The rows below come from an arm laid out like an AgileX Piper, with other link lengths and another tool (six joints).
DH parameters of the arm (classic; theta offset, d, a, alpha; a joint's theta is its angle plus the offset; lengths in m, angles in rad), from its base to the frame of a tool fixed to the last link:
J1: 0 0.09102 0 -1.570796
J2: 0.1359 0 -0.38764 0
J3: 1.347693 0 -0.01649 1.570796
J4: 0 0.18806 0 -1.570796
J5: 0 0 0 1.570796
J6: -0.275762 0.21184 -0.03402 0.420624
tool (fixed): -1.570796 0.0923 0 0
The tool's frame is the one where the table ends.
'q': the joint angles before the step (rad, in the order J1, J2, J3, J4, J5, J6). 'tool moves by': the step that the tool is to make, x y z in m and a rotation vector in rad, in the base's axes. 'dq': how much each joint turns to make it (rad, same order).
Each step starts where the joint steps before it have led.
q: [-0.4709, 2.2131, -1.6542, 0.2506, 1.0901, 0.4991]
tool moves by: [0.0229, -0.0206, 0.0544, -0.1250, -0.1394, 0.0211]
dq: [0.0121, -0.1031, -0.0031, -0.0456, -0.0752, -0.0062]
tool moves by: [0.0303, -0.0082, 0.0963, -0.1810, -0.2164, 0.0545]
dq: [0.0473, -0.1570, -0.0041, -0.0678, -0.1121, -0.0072]
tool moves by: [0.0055, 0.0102, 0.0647, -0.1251, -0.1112, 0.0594]
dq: [0.0536, -0.1094, 0.0132, -0.0744, -0.0541, 0.0004]
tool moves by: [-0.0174, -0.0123, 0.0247, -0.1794, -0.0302, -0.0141]
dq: [0.0623, -0.0823, 0.1509, -0.2593, -0.1479, 0.1547]
